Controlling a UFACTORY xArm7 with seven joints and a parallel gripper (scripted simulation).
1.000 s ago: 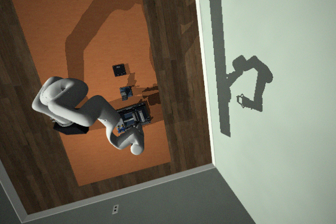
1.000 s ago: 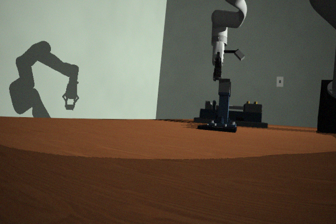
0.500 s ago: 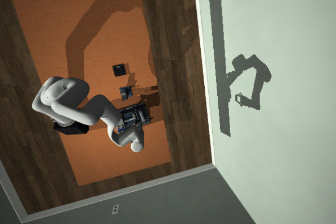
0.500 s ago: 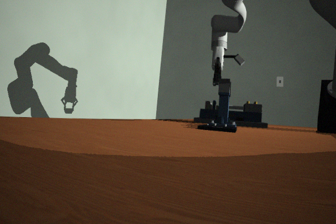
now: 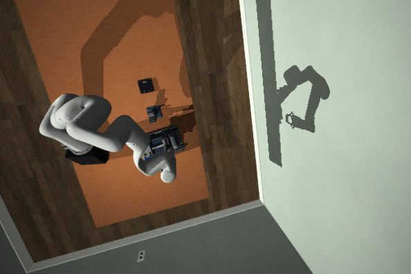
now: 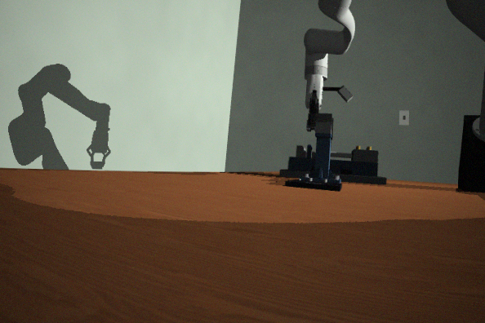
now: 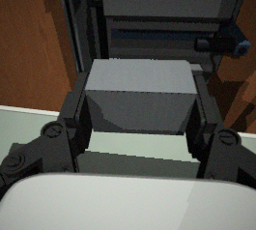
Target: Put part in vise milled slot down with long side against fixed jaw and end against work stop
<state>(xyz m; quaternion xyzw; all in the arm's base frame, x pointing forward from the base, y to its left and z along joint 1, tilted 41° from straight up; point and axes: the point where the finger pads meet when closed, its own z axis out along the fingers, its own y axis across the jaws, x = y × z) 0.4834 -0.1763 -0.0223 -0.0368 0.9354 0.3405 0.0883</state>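
My hand is 100 mm above the grey jaw, 30 mm past it and 20 mm to the right of it. From my hand the other things lie so: dark rail: 140 mm below, 80 mm to the right, 60 mm behind; then grey part: 20 mm below; then work stop: 90 mm below, 70 mm to the left, 10 mm behind.
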